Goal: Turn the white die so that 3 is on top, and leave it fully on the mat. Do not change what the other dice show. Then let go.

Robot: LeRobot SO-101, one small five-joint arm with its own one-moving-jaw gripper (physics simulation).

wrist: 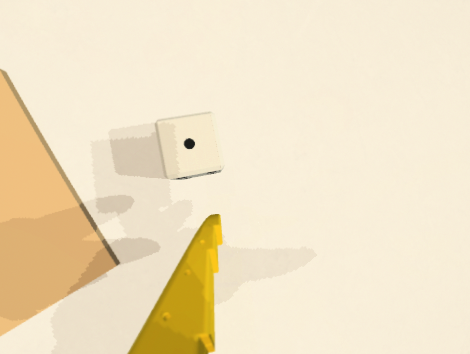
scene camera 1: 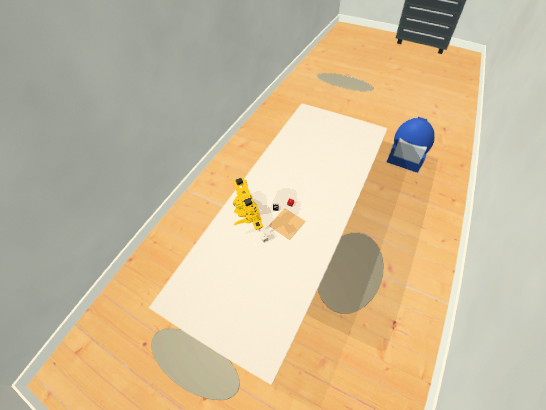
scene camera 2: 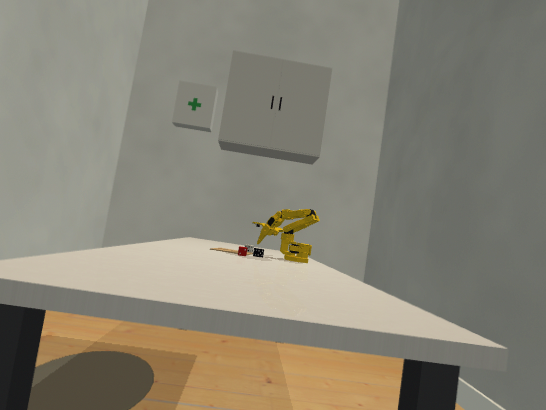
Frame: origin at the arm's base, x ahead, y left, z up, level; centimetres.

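Seen in the pictures: hand at its tool point: (wrist: 221, 224) (scene camera 1: 258, 230) (scene camera 2: 258, 243); arm's base at its link origin: (scene camera 1: 247, 210) (scene camera 2: 291, 260).
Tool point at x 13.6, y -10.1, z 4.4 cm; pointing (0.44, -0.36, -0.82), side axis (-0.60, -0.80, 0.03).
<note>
Pixels of each thing's top centre, then the offset from my tool point to it. Level surfaces: height alone.
- white die at its top centre: (wrist: 189, 143) (scene camera 1: 264, 236) dy -1.3, dx +3.7, dz -1.4 cm
- orange-tan mat at its top centre: (scene camera 2: 232, 250) (scene camera 1: 287, 223) dy +12.4, dx +9.8, dz -4.0 cm
- black die at its top centre: (scene camera 2: 259, 248) (scene camera 1: 275, 205) dy +18.3, dx +0.0, dz -1.4 cm
- red die at its top centre: (scene camera 2: 243, 247) (scene camera 1: 290, 201) dy +24.7, dx +6.0, dz -1.4 cm
- white table at its surface level: dz -4.4 cm
The white die (scene camera 1: 265, 239) (wrist: 190, 145) lies flat on the table beside the mat, off it, with 1 on top. In scene camera 2 the white die (scene camera 2: 249, 248) is partly hidden behind the red and black dice. The orange-tan mat (scene camera 1: 288, 225) (wrist: 25, 190) lies to the left of the die in the wrist view. My gripper (scene camera 1: 250, 228) (scene camera 2: 257, 233) is fully open and empty, above the table. In the wrist view one notched jaw shows, its tip drawn below the die and apart from it; the moving jaw is out of the picture.
A black die (scene camera 1: 275, 207) (scene camera 2: 258, 252) and a red die (scene camera 1: 290, 202) (scene camera 2: 242, 251) stand on the white table (scene camera 1: 240, 300) (scene camera 2: 200, 285), near the mat's far side in scene camera 1. The arm's shadow falls across part of the mat.
</note>
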